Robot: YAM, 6 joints.
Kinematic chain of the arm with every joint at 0, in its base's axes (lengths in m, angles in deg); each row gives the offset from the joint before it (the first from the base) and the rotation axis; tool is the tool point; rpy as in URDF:
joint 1: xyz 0 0 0.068 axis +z
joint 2: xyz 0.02 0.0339 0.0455 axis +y
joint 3: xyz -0.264 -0.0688 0 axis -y
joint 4: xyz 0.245 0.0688 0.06 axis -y
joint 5: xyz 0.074 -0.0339 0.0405 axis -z
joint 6: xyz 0.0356 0 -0.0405 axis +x
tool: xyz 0 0 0 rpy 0 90 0
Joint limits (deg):
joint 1: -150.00..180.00
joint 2: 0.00..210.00
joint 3: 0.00..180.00
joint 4: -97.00..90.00
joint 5: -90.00..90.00
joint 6: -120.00..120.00
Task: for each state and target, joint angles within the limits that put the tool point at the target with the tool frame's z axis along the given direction. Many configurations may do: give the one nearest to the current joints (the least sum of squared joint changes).
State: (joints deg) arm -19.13 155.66 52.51 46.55 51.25 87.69
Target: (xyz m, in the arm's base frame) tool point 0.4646 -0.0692 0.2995 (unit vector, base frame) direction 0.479 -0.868 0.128
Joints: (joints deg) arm -4.89 115.96 85.45 43.58 55.52 87.69
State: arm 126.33 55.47 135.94 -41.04 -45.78 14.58
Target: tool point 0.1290 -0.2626 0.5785 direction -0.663 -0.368 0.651
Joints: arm 121.45 29.78 126.19 -9.23 -49.29 14.58
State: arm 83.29 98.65 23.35 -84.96 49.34 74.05
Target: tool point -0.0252 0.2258 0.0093 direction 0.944 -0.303 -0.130
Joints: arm 103.96 143.64 59.09 -81.46 57.47 74.05
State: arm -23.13 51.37 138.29 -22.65 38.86 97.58
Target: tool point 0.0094 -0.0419 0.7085 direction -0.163 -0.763 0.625
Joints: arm -44.09 78.89 152.58 -17.20 41.43 97.58
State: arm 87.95 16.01 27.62 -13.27 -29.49 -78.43
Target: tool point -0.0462 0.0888 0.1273 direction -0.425 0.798 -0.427
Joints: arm 117.22 0.13 0.13 -25.28 -0.74 -78.43
